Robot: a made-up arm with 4 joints.
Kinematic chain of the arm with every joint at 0, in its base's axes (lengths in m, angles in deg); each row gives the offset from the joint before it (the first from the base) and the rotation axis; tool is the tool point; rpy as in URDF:
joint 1: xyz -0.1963 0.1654 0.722 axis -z
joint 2: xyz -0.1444 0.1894 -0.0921 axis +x
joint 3: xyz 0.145 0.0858 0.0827 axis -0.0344 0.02 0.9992
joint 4: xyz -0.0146 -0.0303 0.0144 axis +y
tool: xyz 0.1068 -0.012 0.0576 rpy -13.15 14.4 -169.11
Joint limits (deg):
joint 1: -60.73..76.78
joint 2: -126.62..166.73
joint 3: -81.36..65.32
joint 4: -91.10..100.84
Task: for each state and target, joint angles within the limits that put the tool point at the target. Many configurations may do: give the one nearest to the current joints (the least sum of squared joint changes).
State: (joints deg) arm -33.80 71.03 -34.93 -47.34
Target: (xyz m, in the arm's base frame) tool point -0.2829 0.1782 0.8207
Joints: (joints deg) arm -39.74 52.40 -39.95 -72.75
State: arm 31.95 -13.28 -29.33 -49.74
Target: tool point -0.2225 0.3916 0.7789
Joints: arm -13.18 -18.95 -49.85 0.35
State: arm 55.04 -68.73 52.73 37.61
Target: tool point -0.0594 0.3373 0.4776
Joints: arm 17.94 -97.19 65.32 57.56
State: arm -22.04 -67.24 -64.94 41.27
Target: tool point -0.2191 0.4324 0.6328
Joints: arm -16.16 -98.75 -40.66 39.91
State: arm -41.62 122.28 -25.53 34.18
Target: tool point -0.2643 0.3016 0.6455
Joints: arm -60.73 89.67 -17.32 44.37
